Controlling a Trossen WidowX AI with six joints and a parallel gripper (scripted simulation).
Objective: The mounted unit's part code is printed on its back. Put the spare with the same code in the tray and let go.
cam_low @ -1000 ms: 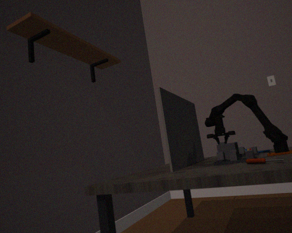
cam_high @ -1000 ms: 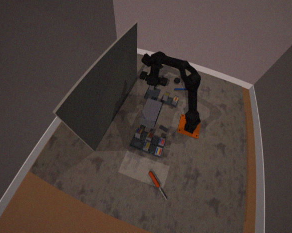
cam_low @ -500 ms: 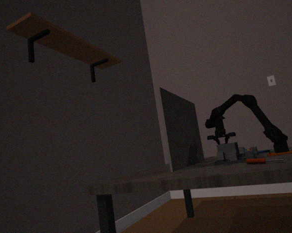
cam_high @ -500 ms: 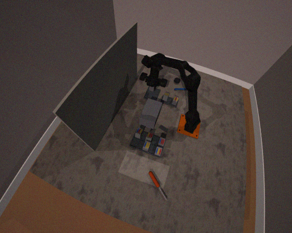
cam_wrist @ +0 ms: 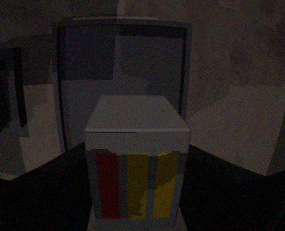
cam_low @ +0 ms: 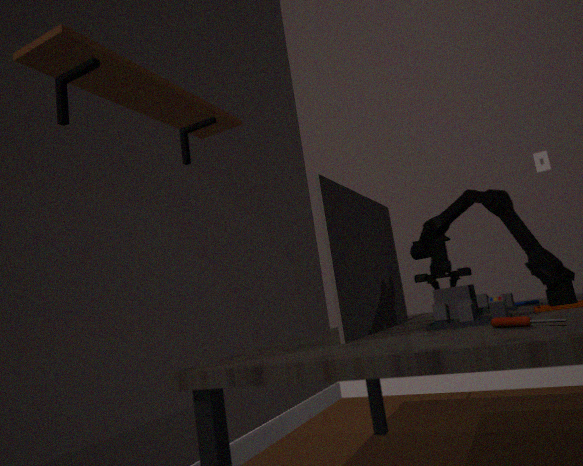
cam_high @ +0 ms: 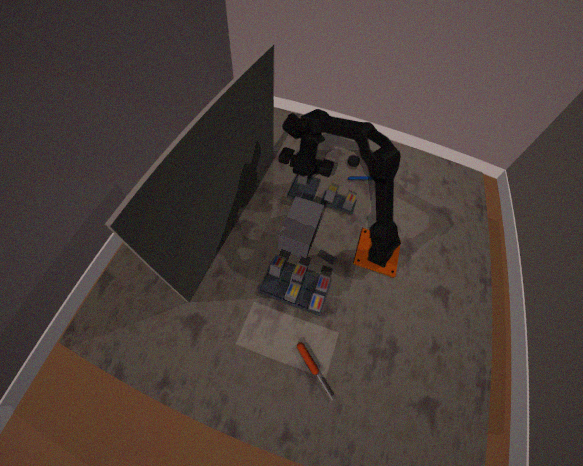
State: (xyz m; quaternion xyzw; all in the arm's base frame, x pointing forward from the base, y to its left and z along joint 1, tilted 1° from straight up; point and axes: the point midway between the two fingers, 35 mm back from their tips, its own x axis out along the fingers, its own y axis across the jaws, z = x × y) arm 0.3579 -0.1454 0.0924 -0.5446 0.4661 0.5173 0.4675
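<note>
Now: the grey tray 50 mm below my gripper tip and 10 mm behind it. From my gripper tip the other things lie so: grey spare rack 370 mm to the left, 150 mm behind, 50 mm below; blue pen 200 mm behind, 170 mm to the right, 50 mm below; tall black panel 230 mm to the left, 170 mm above, 160 mm ahead.
</note>
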